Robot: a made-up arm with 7 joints.
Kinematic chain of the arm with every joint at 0, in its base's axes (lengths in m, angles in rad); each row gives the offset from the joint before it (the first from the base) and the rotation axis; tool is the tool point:
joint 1: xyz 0 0 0.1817 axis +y
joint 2: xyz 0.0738 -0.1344 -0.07 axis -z
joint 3: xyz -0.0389 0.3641 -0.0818 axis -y
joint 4: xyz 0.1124 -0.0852 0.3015 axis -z
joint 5: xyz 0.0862 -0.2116 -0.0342 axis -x
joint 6: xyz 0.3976 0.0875 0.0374 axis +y
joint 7: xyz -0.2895 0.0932 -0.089 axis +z
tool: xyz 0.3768 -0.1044 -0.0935
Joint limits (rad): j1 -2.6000..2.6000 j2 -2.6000..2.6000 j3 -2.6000..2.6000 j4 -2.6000..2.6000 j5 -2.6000..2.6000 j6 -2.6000..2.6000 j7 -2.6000..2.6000
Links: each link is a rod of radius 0.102 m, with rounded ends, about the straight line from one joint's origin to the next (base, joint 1, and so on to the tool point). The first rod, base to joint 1, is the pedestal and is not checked.
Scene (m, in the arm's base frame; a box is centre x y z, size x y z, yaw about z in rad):
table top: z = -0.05
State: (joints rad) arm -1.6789 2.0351 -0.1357 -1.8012 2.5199 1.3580 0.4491
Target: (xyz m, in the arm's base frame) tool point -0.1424 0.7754 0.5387
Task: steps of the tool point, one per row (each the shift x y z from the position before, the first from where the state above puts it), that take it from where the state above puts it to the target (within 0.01 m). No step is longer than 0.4 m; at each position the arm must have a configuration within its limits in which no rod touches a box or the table.
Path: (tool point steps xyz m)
1: -0.0914 0.1856 0.2475
2: -0.0703 0.2828 0.1683
3: -0.0408 0.3417 0.0524
4: -0.0061 0.3486 -0.0815
5: 0.0310 0.2979 -0.2097
6: 0.0655 0.1963 -0.3077

